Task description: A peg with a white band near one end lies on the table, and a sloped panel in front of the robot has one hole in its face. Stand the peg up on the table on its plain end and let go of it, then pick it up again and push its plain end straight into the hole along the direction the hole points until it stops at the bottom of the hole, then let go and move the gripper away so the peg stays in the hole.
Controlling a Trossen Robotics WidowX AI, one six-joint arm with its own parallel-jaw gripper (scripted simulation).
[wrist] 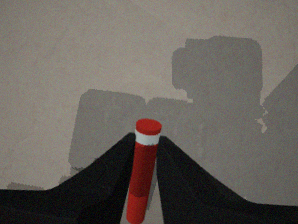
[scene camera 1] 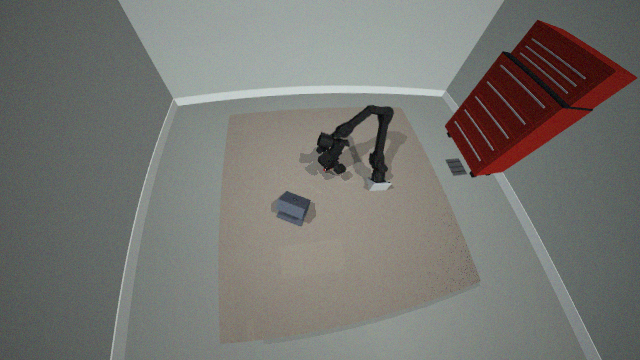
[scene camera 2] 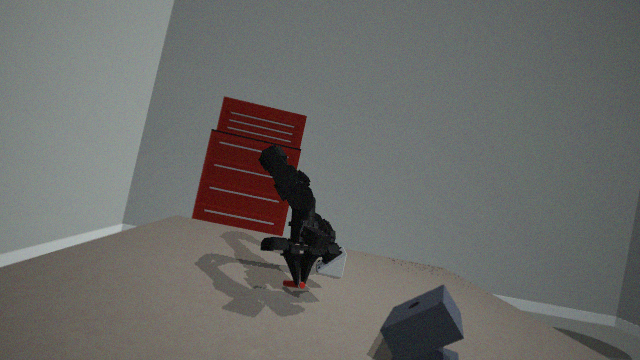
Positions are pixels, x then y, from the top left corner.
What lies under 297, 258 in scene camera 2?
The gripper.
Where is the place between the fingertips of the gripper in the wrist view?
At 146, 141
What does the gripper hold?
A red peg.
